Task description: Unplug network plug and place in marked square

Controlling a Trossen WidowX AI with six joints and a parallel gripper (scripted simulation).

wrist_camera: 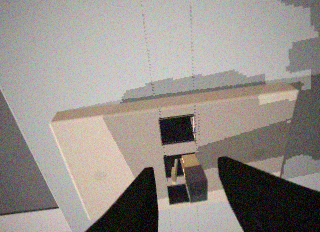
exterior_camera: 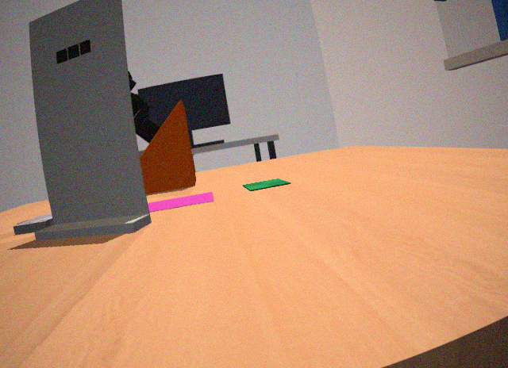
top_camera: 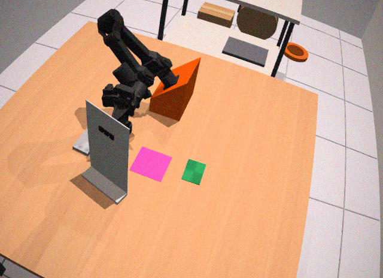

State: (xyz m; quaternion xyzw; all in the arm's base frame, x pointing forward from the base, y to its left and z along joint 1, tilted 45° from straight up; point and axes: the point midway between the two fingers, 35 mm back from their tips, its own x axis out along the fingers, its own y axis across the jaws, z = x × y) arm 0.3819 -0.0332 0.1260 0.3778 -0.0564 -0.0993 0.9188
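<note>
Now: the grey upright panel 100 mm below my gripper tip, 30 mm ahead of it and 10 mm to the right of it. From my gripper tip the other things lie so: grey plate 240 mm below, 130 mm to the right, 120 mm behind; then green flat patch 280 mm to the left, 250 mm below, 110 mm behind.
</note>
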